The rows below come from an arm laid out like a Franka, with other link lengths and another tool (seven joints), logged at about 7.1 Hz.
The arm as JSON. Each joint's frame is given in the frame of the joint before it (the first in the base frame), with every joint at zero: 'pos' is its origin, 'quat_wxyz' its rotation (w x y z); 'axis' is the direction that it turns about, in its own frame. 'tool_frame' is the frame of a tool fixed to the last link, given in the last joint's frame.
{
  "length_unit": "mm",
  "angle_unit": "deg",
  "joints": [
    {
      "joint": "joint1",
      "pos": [
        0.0,
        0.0,
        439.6
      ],
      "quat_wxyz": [
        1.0,
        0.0,
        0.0,
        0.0
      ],
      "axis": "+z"
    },
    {
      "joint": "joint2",
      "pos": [
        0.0,
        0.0,
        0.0
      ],
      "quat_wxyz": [
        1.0,
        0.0,
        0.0,
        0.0
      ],
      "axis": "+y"
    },
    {
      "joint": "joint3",
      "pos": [
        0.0,
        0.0,
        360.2
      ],
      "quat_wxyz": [
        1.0,
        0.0,
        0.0,
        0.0
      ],
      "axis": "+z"
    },
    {
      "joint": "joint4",
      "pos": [
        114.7,
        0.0,
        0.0
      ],
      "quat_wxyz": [
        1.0,
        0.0,
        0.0,
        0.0
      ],
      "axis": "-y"
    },
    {
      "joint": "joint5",
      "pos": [
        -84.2,
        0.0,
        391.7
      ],
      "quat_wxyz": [
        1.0,
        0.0,
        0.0,
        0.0
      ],
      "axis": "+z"
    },
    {
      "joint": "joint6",
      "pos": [
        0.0,
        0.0,
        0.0
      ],
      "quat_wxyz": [
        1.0,
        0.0,
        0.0,
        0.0
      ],
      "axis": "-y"
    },
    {
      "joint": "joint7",
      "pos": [
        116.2,
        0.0,
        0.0
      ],
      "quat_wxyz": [
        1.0,
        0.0,
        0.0,
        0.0
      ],
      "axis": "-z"
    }
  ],
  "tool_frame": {
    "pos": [
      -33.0,
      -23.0,
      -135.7
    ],
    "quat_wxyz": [
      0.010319,
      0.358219,
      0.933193,
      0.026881
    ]
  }
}
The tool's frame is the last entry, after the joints.
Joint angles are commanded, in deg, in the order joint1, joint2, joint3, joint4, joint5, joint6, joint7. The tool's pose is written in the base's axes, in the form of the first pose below.
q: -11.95, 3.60, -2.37, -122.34, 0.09, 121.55, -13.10
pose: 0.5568 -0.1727 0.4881 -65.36 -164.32 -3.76
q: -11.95, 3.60, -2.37, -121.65, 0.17, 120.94, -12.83
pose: 0.5588 -0.1729 0.4926 -65.83 -164.21 -3.86
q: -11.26, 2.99, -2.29, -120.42, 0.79, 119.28, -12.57
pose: 0.5625 -0.1648 0.5059 -65.59 -164.39 -4.70
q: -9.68, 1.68, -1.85, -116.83, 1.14, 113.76, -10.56
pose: 0.5686 -0.1433 0.5403 -65.48 -163.70 -4.92
